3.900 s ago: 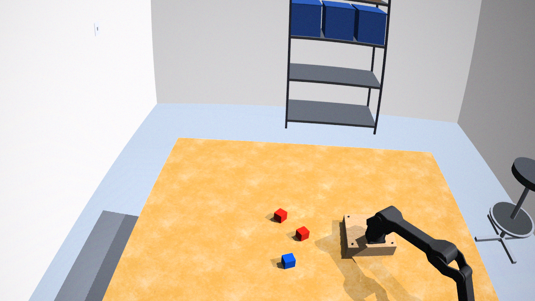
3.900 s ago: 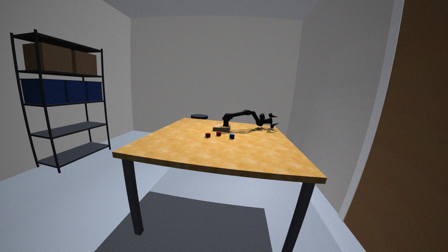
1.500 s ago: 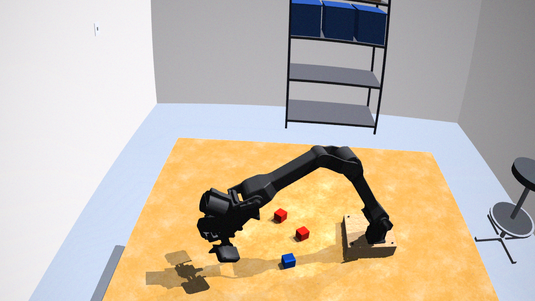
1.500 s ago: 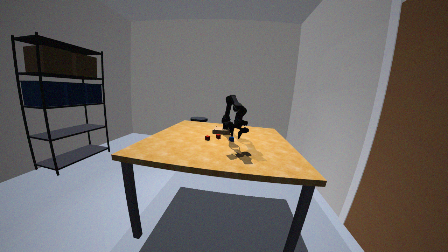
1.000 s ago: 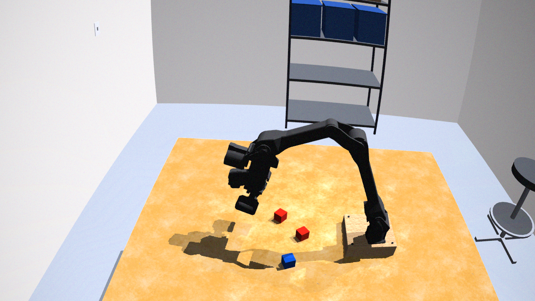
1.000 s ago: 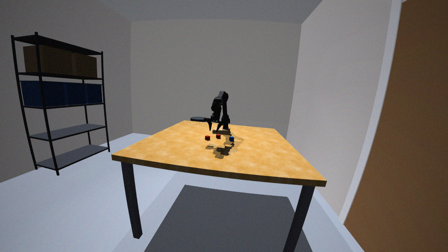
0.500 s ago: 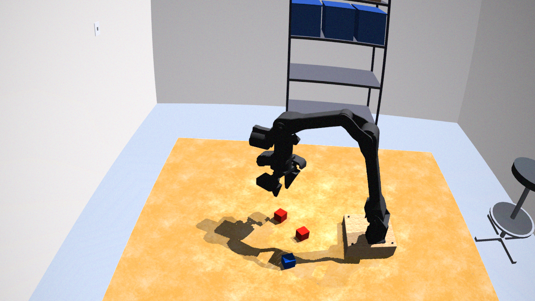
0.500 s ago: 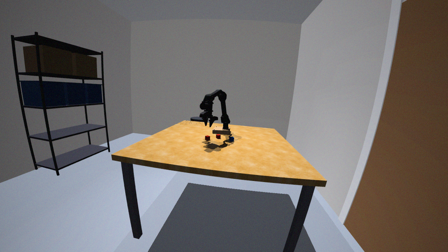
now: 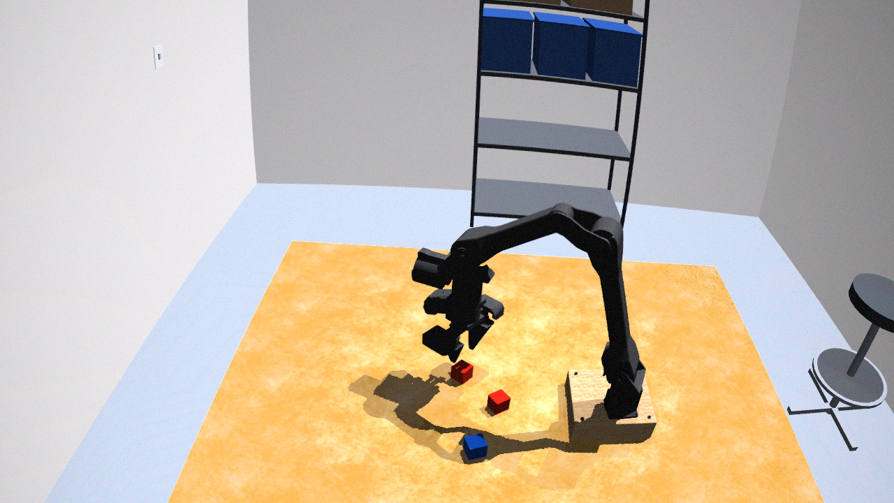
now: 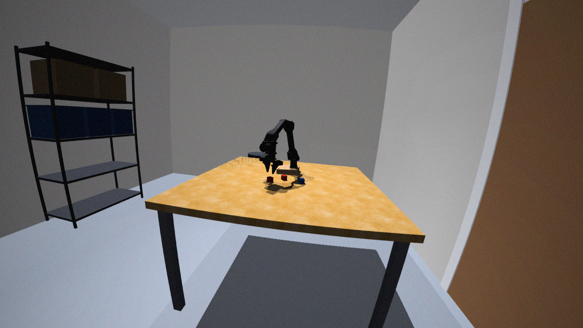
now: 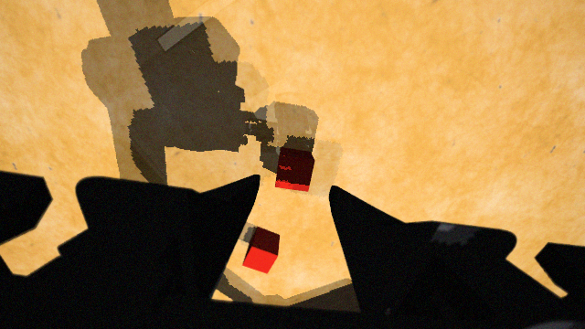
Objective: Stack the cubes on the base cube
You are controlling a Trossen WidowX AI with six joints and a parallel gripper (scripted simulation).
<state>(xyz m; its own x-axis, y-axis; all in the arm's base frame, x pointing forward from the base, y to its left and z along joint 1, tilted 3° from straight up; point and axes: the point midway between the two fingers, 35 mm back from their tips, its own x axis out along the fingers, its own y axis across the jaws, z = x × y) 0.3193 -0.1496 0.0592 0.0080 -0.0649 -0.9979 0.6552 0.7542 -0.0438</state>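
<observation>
Now: the blue cube 20 mm behind my gripper tip, 220 mm to the left of it and 40 mm below it.
</observation>
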